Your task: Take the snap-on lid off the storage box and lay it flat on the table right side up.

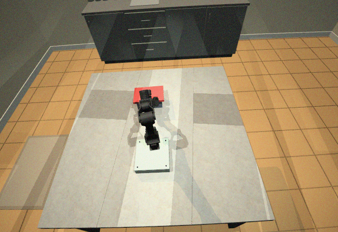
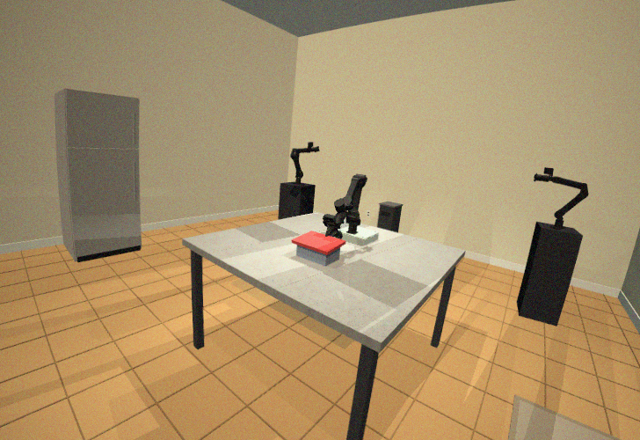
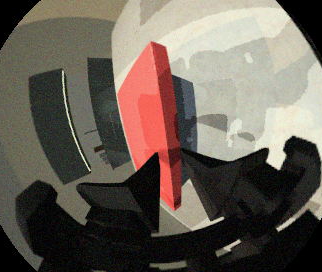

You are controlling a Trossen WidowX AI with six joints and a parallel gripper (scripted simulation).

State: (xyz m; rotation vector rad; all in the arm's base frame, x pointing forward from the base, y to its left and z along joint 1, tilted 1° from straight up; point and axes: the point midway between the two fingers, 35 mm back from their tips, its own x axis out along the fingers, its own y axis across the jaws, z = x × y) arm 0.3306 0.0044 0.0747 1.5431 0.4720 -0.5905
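Now: gripper tip 8 cm short of the red lid and 1 cm to the left of it. From my gripper tip the other things lie so: grey storage box: 7 cm ahead, 1 cm to the right, 5 cm below.
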